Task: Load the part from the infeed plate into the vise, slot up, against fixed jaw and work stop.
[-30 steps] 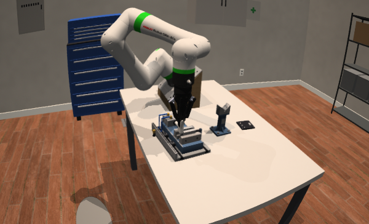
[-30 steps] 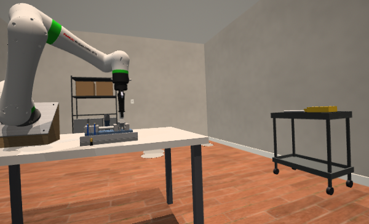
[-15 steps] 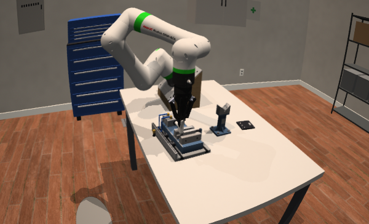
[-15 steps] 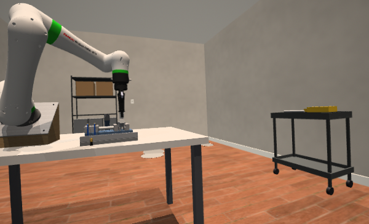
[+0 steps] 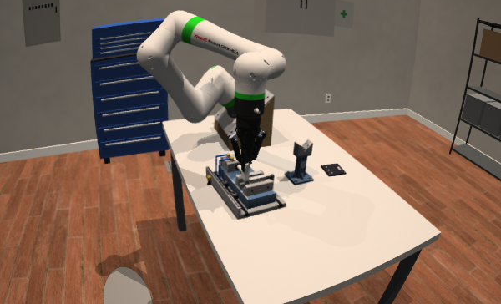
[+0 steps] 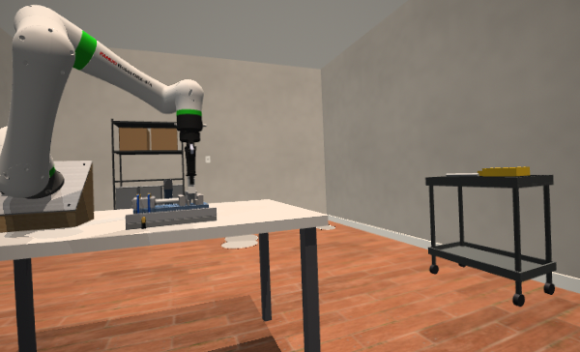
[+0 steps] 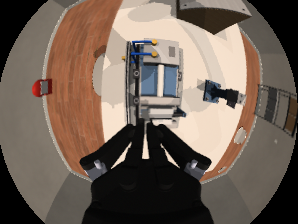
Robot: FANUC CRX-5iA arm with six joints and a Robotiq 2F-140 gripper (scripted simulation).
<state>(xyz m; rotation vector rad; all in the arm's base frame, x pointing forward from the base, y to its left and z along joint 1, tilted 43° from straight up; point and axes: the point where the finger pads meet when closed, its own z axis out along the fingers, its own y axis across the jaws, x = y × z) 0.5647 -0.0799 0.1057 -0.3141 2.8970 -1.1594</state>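
Right now my hand is 40 mm to the right of the part, 40 mm above it and 10 mm past it. Round my hand: dark infeed plate: 440 mm to the left, 150 mm behind, 130 mm below.
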